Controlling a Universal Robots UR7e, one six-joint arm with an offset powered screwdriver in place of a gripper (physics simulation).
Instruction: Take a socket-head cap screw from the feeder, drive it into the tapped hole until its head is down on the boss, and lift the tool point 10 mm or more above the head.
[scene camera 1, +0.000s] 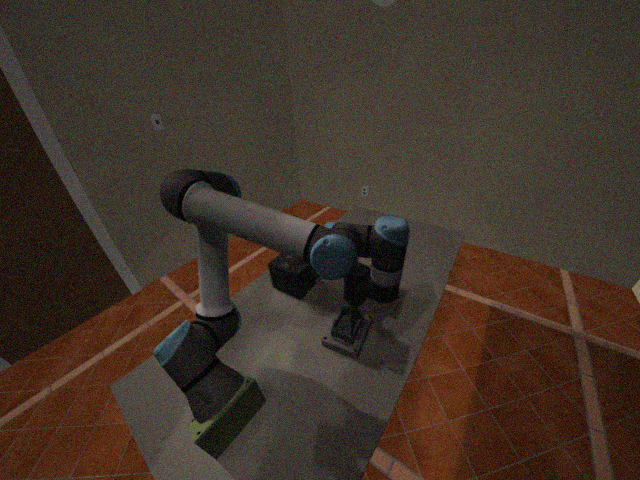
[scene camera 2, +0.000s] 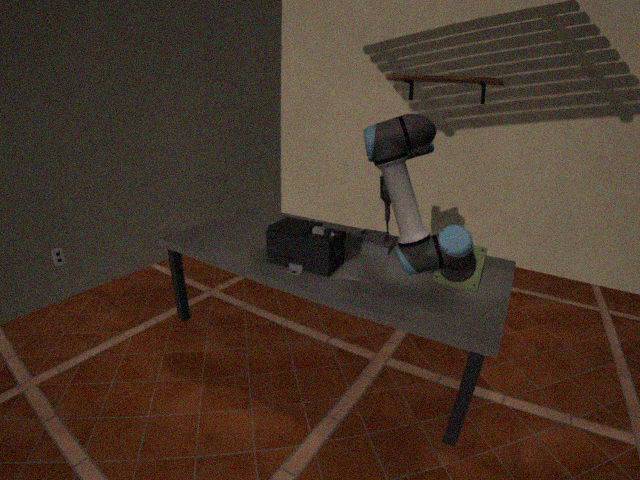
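Note:
The screwdriver tool (scene camera 1: 353, 305) (scene camera 2: 387, 235) points down from the wrist. In scene camera 1 its tip is at or just above the dark block of the fixture (scene camera 1: 340, 345), a grey plate with a raised part, on the table. In scene camera 2 the thin driver hangs left of the upper arm, its tip low near the fixture (scene camera 2: 370, 236), which is dim and partly hidden there. The feeder (scene camera 1: 291, 276) (scene camera 2: 305, 246), a black box with small pale parts, stands apart from the tool. The screw, the tapped hole and any gap at the tip are too small and dark to make out.
The arm's base stands on a green mounting block (scene camera 1: 232, 419) (scene camera 2: 480, 266) at one end of the grey table (scene camera 1: 289, 413) (scene camera 2: 434, 304). The feeder is near the table's long edge. A wooden wall shelf (scene camera 2: 444, 79) hangs behind and above the arm.

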